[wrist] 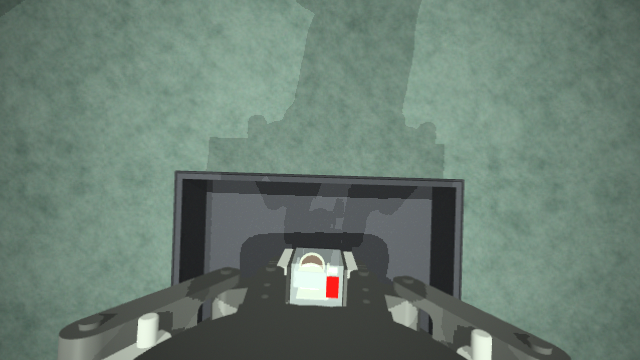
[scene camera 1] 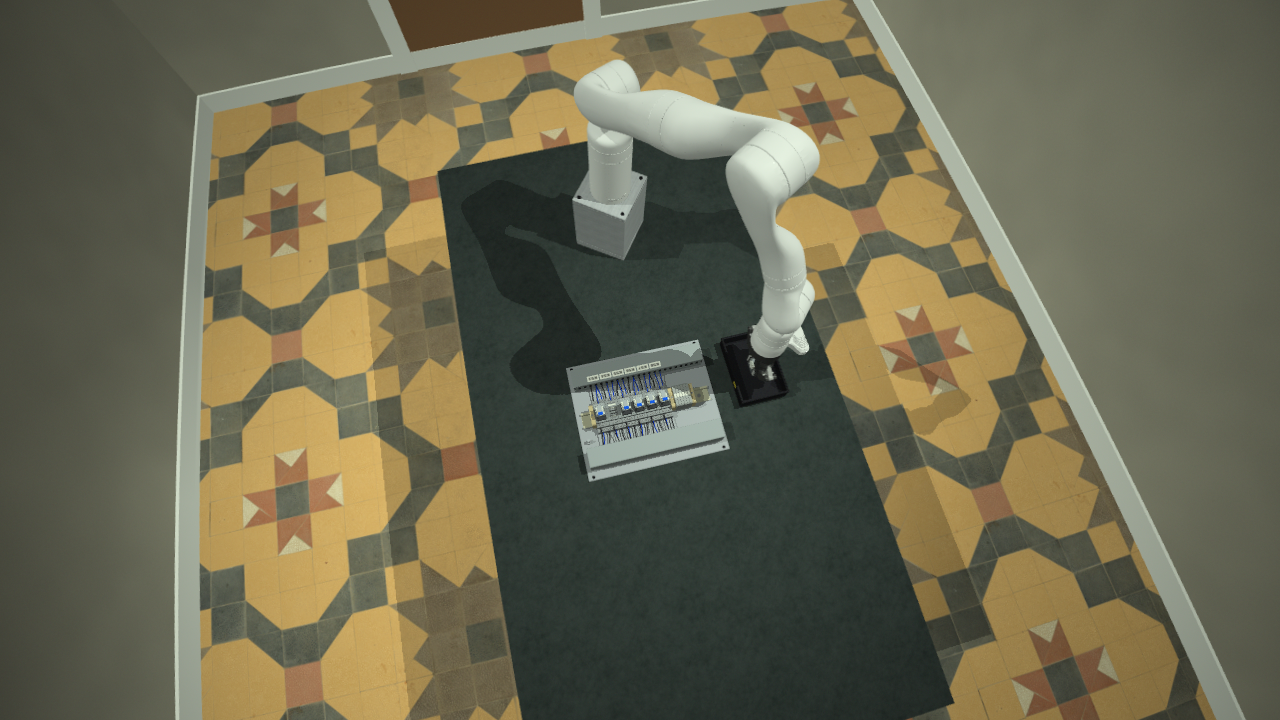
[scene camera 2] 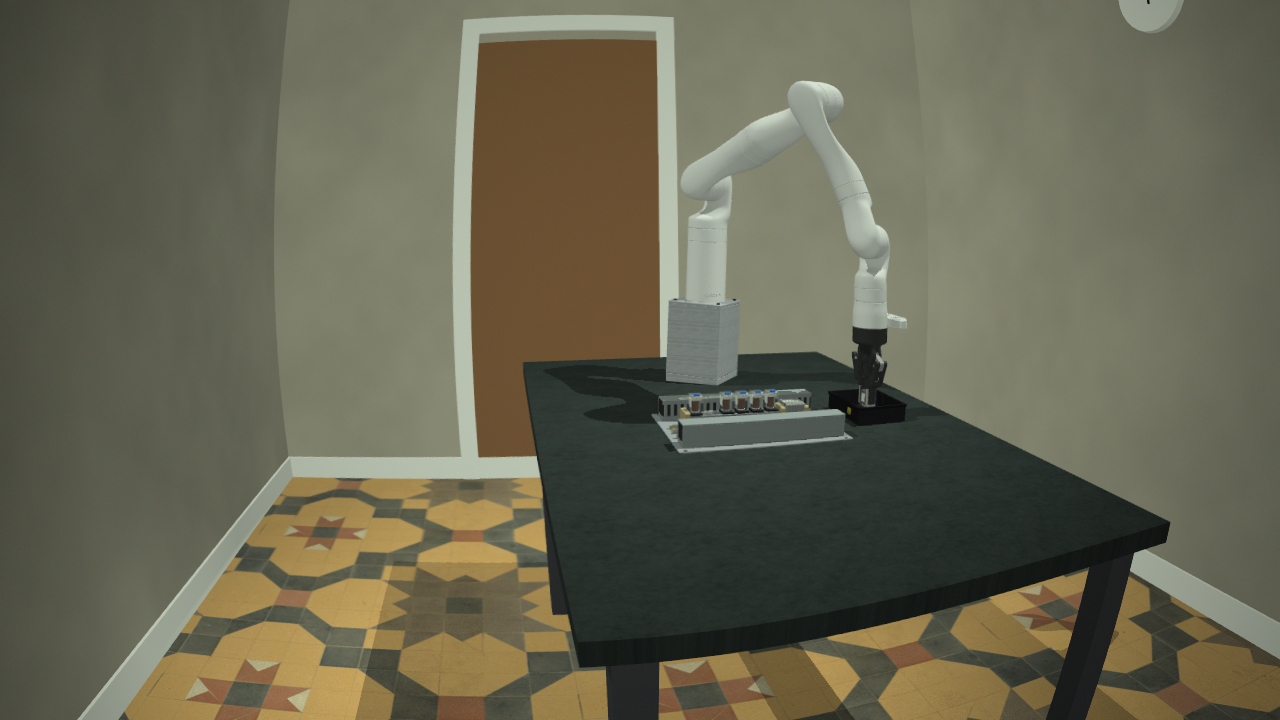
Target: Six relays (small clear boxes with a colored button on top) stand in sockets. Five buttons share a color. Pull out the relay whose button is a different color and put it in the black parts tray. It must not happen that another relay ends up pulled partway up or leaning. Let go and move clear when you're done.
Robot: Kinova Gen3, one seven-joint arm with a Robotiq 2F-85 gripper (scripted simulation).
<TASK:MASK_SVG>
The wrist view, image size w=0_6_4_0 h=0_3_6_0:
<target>my gripper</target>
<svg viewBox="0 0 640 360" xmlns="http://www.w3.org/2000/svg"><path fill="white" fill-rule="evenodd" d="M57 360L571 360L570 356L559 347L413 277L394 277L393 285L378 282L377 275L374 272L368 271L365 263L361 260L354 260L352 252L341 251L344 266L342 306L286 304L290 303L291 265L296 249L285 249L282 256L271 258L266 266L258 268L256 276L241 278L241 270L224 267L75 321L59 332ZM421 309L427 312L432 319L432 335L420 328ZM211 298L210 317L197 324L200 305Z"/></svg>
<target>black parts tray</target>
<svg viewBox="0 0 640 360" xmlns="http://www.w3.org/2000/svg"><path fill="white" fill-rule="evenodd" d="M421 309L420 327L432 335L432 319L427 312ZM211 299L200 305L197 324L210 317ZM175 171L171 286L223 267L240 269L241 278L256 276L258 268L266 266L272 257L282 256L285 249L296 249L297 246L340 248L340 251L352 252L354 260L363 261L369 271L376 273L378 282L393 285L394 277L411 276L461 300L464 179Z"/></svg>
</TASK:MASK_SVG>
